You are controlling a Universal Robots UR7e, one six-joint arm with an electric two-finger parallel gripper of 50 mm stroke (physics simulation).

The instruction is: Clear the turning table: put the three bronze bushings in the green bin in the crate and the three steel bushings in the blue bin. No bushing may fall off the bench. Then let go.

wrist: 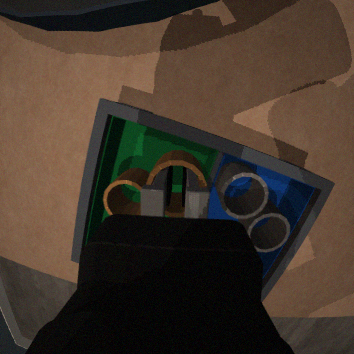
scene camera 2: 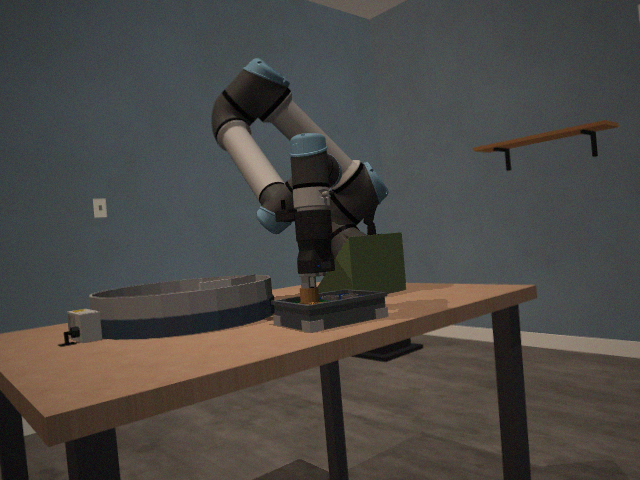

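Where they show: gripper, between the fingertips: point(wrist: 177, 174) point(scene camera 2: 310, 303); arm's base, origin of its link: point(scene camera 2: 359, 262).
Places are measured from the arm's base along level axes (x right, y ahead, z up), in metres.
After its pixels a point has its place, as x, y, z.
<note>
My gripper point(scene camera 2: 309, 281) point(wrist: 177, 174) {-0.190, 0.367, -0.054} points down with both fingers inside the bore of a bronze bushing point(scene camera 2: 309, 295) {-0.204, 0.379, -0.034} point(wrist: 176, 157) {-0.170, 0.368, -0.027}, spread against its inner wall and holding it from inside. This bushing is upright, its lower part inside the crate point(scene camera 2: 351, 311) {-0.298, 0.357, -0.066} point(wrist: 89, 175) {-0.196, 0.432, -0.040}, over the green bin point(wrist: 134, 136) {-0.169, 0.410, -0.084}. Another bronze bushing point(wrist: 137, 177) {-0.198, 0.398, -0.058} stands in the green bin, left of it. Two steel bushings, a larger one point(wrist: 252, 204) {-0.206, 0.301, -0.056} and a smaller one point(wrist: 270, 233) {-0.236, 0.272, -0.064}, stand in the blue bin point(wrist: 292, 187) {-0.192, 0.257, -0.078}. The gripper body hides the near part of both bins.
The turning table point(scene camera 2: 180, 312) {-0.042, 0.583, -0.044} point(wrist: 75, 21) {-0.074, 0.469, -0.066} with its raised rim is left of the crate in the scene view; its top is hidden. A white box point(scene camera 2: 88, 325) {0.100, 0.718, -0.057} with a black handle is beside it. A green block point(scene camera 2: 377, 263) {-0.080, 0.016, -0.003} stands behind the crate. The bench's front edge point(scene camera 2: 232, 374) {-0.364, 0.676, -0.099} runs near the crate.
</note>
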